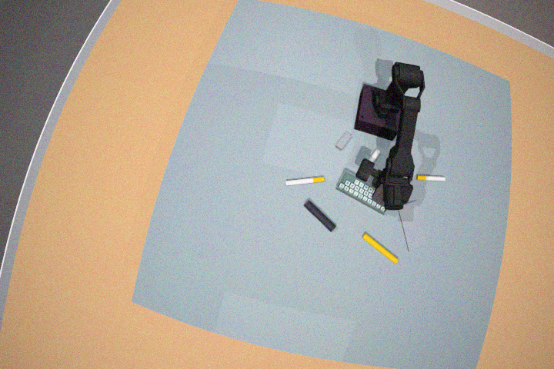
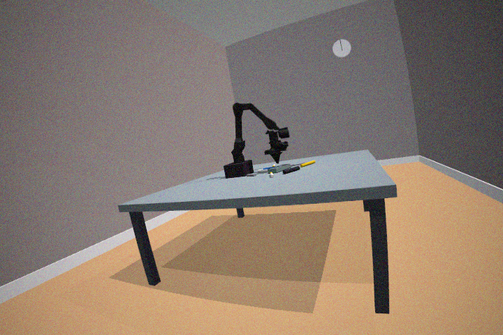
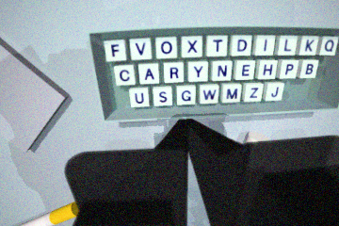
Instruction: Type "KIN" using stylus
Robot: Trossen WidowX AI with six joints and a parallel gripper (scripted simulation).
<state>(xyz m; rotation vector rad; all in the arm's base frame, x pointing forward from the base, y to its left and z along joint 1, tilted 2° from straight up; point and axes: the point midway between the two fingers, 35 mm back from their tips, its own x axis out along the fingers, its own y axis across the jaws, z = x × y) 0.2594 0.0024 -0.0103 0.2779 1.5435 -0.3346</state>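
My gripper tip is now 110 mm past the blue stylus, 80 mm to the right of it and 30 mm above it. From my gripper tip the other things lie so: yellow rod (190 mm ahead, 30 mm to the left, 30 mm below); then pale flat pad (140 mm to the left, 110 mm ahead, 40 mm below); then white cylinder (100 mm behind, 30 mm to the right, 30 mm below).
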